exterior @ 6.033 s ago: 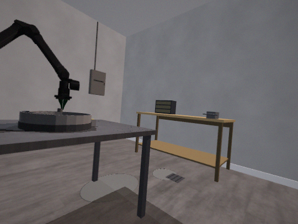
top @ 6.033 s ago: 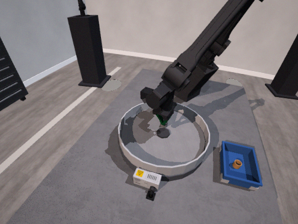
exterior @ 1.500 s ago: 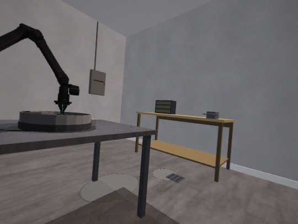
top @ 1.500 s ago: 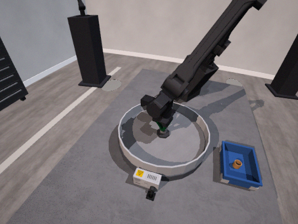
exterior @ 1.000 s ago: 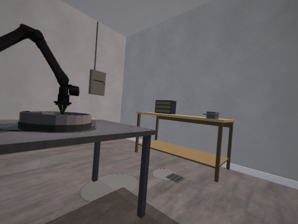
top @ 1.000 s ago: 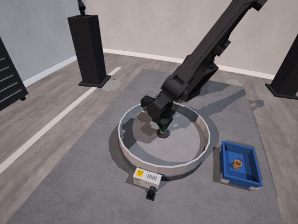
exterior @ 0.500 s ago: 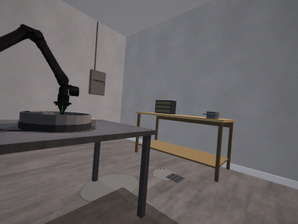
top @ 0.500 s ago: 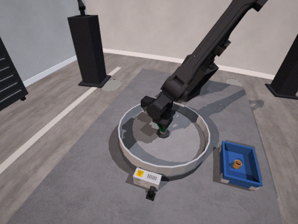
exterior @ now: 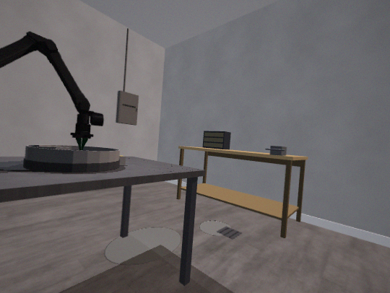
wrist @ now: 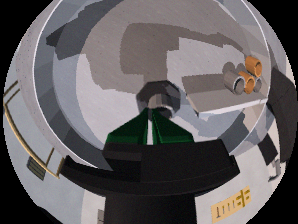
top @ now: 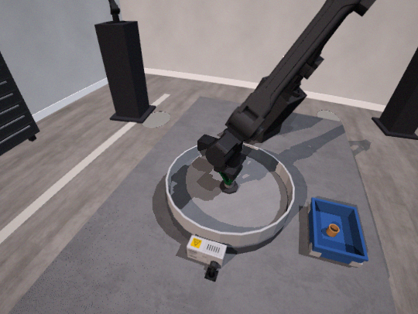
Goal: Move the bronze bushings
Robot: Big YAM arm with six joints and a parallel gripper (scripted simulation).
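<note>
My gripper is now 40 mm above the round turntable and 10 mm past it. The rest, counted from my hand: blue crate 350 mm to the left, 80 mm ahead, 60 mm below.
</note>
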